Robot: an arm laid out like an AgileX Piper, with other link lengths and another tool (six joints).
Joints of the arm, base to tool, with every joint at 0 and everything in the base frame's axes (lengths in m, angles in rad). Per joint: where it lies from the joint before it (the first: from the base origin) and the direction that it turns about. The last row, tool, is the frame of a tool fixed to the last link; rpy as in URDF.
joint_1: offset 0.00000 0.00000 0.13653 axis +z
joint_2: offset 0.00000 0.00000 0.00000 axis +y
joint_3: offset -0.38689 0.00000 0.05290 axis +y
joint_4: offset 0.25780 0.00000 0.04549 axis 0.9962 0 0.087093
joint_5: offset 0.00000 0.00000 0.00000 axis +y
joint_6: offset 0.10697 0.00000 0.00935 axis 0.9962 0 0.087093
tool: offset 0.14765 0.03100 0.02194 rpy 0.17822 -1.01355 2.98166
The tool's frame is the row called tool.
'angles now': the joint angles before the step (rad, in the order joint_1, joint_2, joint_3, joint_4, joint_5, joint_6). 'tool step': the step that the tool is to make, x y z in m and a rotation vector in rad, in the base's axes. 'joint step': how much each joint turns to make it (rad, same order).
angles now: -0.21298 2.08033 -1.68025 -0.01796 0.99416 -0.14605
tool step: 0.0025 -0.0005 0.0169 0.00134 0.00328 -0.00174
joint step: 0.00002 0.00009 -0.06684 0.00090 0.07025 0.00034
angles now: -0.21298 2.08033 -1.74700 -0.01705 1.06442 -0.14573
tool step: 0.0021 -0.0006 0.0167 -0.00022 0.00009 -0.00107
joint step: -0.00002 0.00010 -0.06455 0.00001 0.06450 -0.00003
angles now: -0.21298 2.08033 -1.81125 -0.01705 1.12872 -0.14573
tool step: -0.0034 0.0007 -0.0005 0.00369 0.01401 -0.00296
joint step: 0.00002 -0.00004 -0.00173 0.00000 0.01629 0.00279
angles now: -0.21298 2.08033 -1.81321 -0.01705 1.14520 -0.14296
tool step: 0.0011 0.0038 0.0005 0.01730 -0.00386 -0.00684
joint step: 0.00002 0.00013 -0.00009 0.01704 -0.00012 0.00393
